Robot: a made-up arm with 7 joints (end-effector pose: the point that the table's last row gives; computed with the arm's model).
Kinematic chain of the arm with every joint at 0, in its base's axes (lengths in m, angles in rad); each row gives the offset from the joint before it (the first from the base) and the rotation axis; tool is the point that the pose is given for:
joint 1: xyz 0 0 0.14 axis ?
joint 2: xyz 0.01 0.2 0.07 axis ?
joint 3: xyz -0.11 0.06 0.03 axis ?
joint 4: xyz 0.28 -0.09 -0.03 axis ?
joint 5: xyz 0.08 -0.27 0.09 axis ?
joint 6: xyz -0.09 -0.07 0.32 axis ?
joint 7: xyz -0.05 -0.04 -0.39 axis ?
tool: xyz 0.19 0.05 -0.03
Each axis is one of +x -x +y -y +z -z.
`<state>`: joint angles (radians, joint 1 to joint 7).
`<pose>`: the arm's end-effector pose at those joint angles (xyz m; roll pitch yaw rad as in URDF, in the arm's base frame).
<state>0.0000 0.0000 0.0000 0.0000 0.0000 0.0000 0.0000</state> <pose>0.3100 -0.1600 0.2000 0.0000 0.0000 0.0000</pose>
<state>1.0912 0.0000 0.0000 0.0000 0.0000 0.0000 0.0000</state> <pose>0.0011 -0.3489 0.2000 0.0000 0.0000 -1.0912</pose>
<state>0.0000 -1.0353 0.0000 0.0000 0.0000 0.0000 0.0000</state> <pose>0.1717 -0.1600 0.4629 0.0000 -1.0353 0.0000</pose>
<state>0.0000 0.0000 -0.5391 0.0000 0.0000 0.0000 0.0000</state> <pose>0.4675 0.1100 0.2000 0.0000 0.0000 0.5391</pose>
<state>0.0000 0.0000 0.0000 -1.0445 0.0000 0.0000 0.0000</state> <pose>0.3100 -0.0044 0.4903 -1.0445 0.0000 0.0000</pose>
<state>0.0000 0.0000 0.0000 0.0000 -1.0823 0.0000 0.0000</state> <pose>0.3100 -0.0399 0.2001 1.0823 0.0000 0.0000</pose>
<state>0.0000 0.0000 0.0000 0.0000 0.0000 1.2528 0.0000</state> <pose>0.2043 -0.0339 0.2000 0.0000 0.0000 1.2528</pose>
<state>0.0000 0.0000 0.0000 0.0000 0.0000 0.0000 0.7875</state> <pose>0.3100 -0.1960 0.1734 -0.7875 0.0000 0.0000</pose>
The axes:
joint 1: -z
joint 2: +y
joint 3: -z
joint 4: +x
joint 5: -x
joint 6: +z
joint 7: -x

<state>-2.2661 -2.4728 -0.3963 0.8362 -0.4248 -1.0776 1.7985</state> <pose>-0.1014 -0.0097 0.6754 -0.1307 -1.4545 1.6719</pose>
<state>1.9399 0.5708 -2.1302 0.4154 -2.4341 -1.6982 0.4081</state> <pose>0.5349 -0.1227 0.2976 2.4148 -0.1589 1.8699</pose>
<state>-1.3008 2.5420 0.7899 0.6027 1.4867 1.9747 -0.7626</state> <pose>0.1713 0.0738 0.4713 -2.6306 -0.5345 -2.7703</pose>
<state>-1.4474 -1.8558 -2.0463 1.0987 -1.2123 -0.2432 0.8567</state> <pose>-0.6265 0.3477 0.0821 -0.5593 0.5410 2.6152</pose>
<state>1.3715 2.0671 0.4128 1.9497 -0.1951 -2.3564 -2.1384</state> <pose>0.1408 0.3844 0.3766 1.4880 -0.7994 0.6234</pose>
